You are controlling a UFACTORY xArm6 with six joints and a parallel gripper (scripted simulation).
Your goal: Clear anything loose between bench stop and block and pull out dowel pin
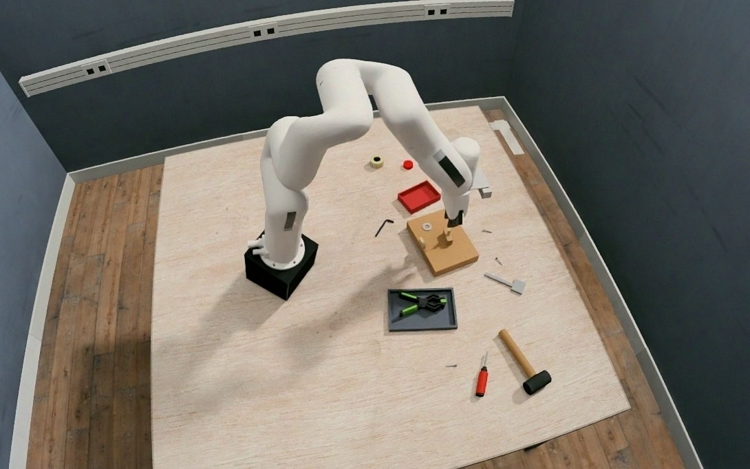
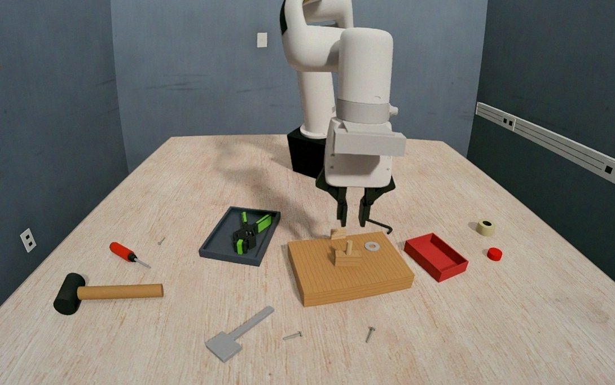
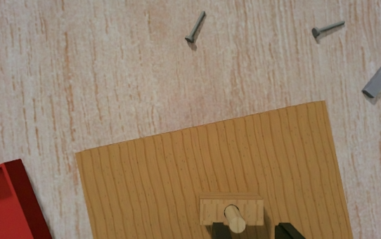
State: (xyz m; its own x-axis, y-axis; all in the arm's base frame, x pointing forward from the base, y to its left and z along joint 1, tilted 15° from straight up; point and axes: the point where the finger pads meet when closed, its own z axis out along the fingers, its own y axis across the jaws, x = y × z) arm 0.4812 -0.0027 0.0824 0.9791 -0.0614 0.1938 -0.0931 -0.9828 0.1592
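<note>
Now: the dowel pin 8 cm below my hand. Also, from my hand: small wooden block 10 cm below; red tray 2 cm behind, 20 cm to the left, 13 cm below; washer 5 cm behind, 6 cm to the left, 10 cm below.
</note>
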